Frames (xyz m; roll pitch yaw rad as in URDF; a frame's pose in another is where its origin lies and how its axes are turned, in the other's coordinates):
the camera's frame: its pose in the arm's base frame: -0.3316 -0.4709 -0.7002 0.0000 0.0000 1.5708
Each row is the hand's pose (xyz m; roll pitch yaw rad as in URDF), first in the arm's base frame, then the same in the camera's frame.
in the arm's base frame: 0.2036 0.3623 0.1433 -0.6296 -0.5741 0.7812
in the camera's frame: 0.8332 -0.5352 0.8435 -0.6296 -0.5741 -0.7896
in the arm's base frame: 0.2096 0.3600 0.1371 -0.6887 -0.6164 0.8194
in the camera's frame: 0.8309 -0.5412 0.8373 -0.6887 -0.6164 -0.7514
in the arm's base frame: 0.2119 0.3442 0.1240 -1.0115 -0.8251 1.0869
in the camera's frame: 0.8151 -0.5435 0.8242 -1.0115 -0.8251 -0.4839
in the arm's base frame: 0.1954 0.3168 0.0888 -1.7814 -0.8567 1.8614
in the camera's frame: 0.7877 -0.5270 0.7890 -1.7814 -0.8567 0.2906
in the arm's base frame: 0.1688 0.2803 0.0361 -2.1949 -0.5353 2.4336
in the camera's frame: 0.7512 -0.5004 0.7363 -2.1949 -0.5353 0.8628
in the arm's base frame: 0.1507 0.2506 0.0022 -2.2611 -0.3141 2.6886
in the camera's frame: 0.7215 -0.4823 0.7024 -2.2611 -0.3141 1.1178
